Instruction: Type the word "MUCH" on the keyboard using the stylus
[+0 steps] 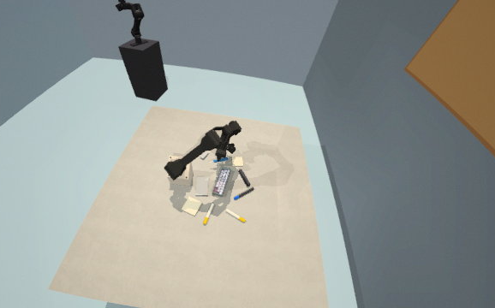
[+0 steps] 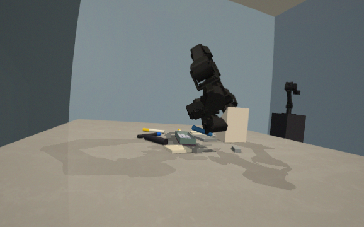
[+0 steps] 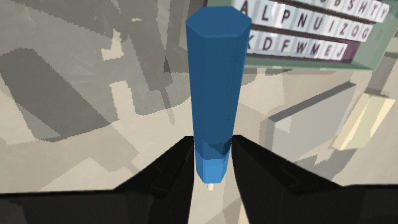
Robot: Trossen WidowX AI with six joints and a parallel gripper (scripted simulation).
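Now: the blue hexagonal stylus 10 mm to the right of my gripper tip, 10 mm below it and 10 mm behind it. The rest, counted from my gripper tip: black cylinder 190 mm ahead, 50 mm to the right, 50 mm below; notepad 120 mm ahead, 70 mm to the left, 50 mm below; small grey block 110 mm behind, 50 mm to the left, 50 mm below.
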